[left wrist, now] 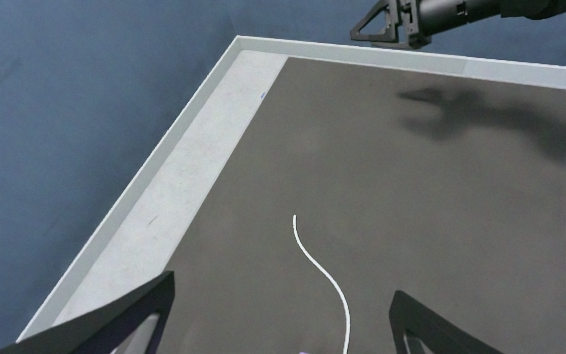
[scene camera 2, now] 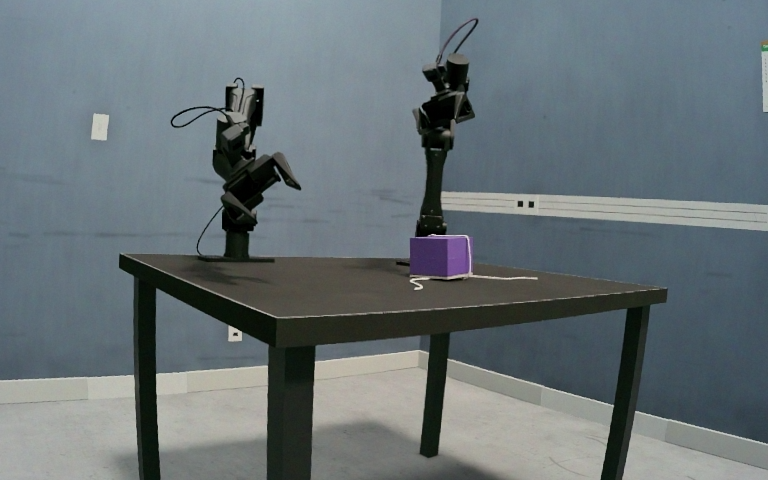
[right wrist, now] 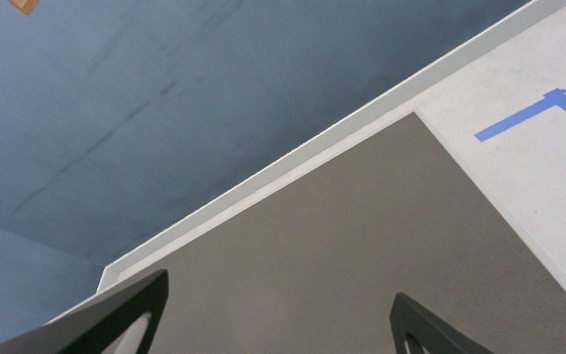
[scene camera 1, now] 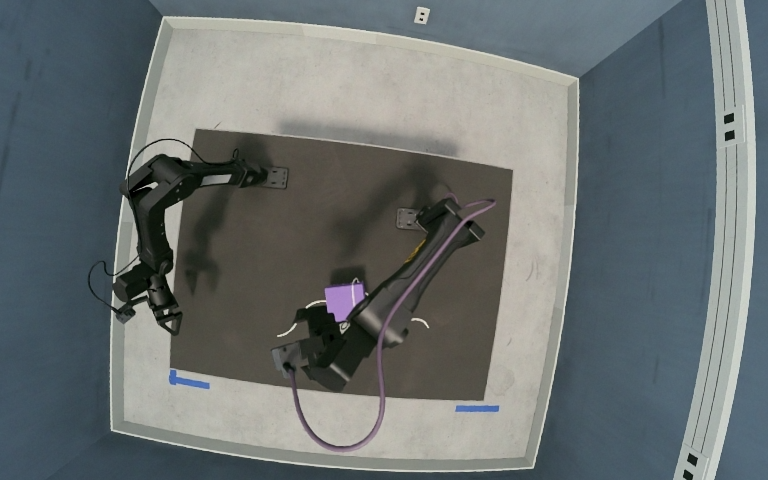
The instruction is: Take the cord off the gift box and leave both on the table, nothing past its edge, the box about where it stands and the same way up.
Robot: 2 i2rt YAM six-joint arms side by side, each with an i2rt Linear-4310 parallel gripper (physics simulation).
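Places are measured from the left arm's base along level axes (x ahead, y right, z down), in metres.
Pixels of known places: left gripper, fingertip midpoint: (left wrist: 284, 292) (scene camera 2: 437, 127); right gripper, fingertip midpoint: (left wrist: 361, 39) (scene camera 2: 278, 204) (right wrist: 281, 292) (scene camera 1: 172, 327); right arm's base, origin of the base link: (scene camera 2: 236, 261) (scene camera 1: 259, 176).
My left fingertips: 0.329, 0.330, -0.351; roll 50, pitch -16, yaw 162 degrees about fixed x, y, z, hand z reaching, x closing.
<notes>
Behind a point stands the place of what it marks, as x, y, z.
The purple gift box (scene camera 1: 340, 300) @[0.278, 0.262, -0.097] (scene camera 2: 428, 257) @[0.300, 0.301, -0.052] stands upright on the table (scene camera 1: 271, 237) @[0.103, 0.525, 0.000] (scene camera 2: 339, 291) @[0.423, 0.646, 0.000]. The white cord (scene camera 2: 504, 277) @[0.350, 0.067, -0.003] (left wrist: 336, 285) @[0.341, 0.391, -0.004] runs over the box's top, down a side and along its base. Its loose ends lie on the table at both sides of the box. My left gripper (scene camera 2: 444, 120) @[0.329, 0.330, -0.351] (left wrist: 284, 292) @[0.329, 0.330, -0.351] is open and high above the table; its arm hides part of the box and cord in scene camera 1. My right gripper (scene camera 2: 277, 204) @[0.404, 0.773, -0.149] (right wrist: 281, 292) @[0.404, 0.773, -0.149] is open and empty, raised near the table's left edge in scene camera 1, away from the box.
The left arm's base plate (scene camera 1: 407, 218) @[-0.001, 0.063, -0.010] and the right arm's base plate (scene camera 1: 277, 177) @[-0.104, 0.522, -0.010] are on the table behind the box. A purple cable (scene camera 1: 382, 396) hangs in a loop from the left arm. Blue tape strips (scene camera 1: 476, 408) mark the floor beyond the table's edge.
</notes>
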